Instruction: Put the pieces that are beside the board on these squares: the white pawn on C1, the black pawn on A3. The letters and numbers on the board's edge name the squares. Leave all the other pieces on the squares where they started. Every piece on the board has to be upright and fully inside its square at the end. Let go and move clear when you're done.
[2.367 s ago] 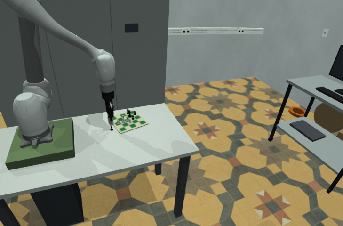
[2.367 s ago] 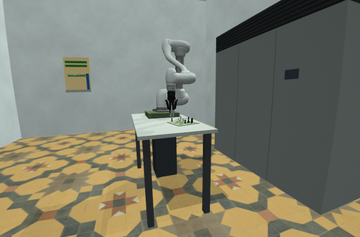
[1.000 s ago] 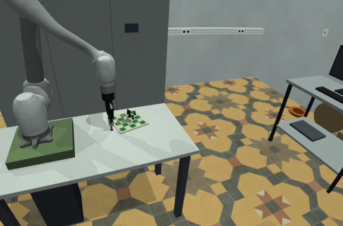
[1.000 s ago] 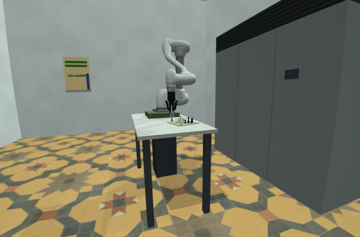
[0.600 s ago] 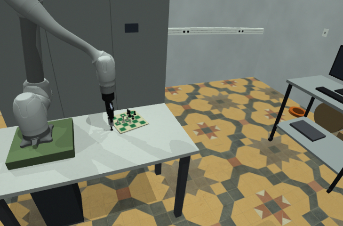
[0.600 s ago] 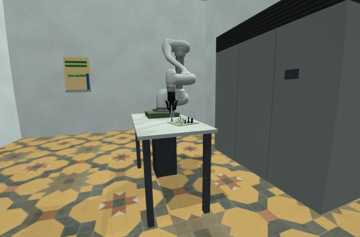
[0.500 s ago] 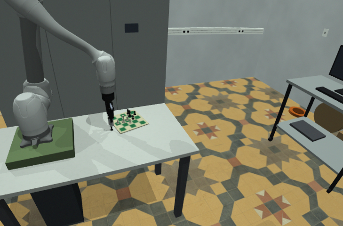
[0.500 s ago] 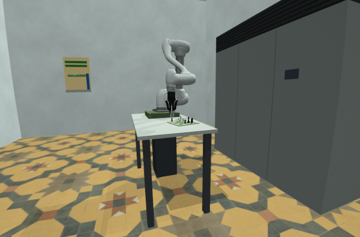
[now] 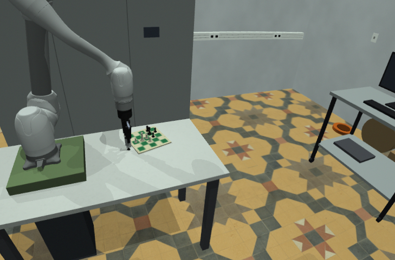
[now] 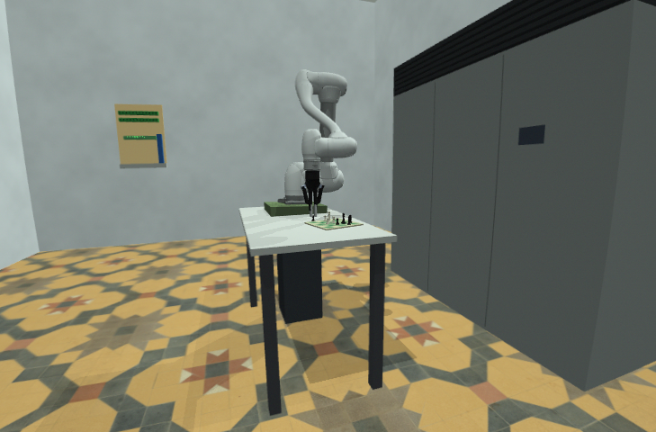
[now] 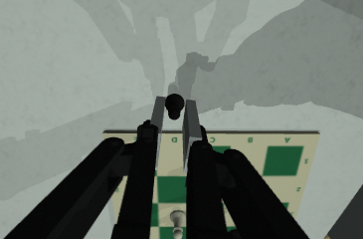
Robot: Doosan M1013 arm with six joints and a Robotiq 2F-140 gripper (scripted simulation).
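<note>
Right now the chessboard is 130 mm ahead of my hand, 70 mm to the left of it and 50 mm below it.
</note>
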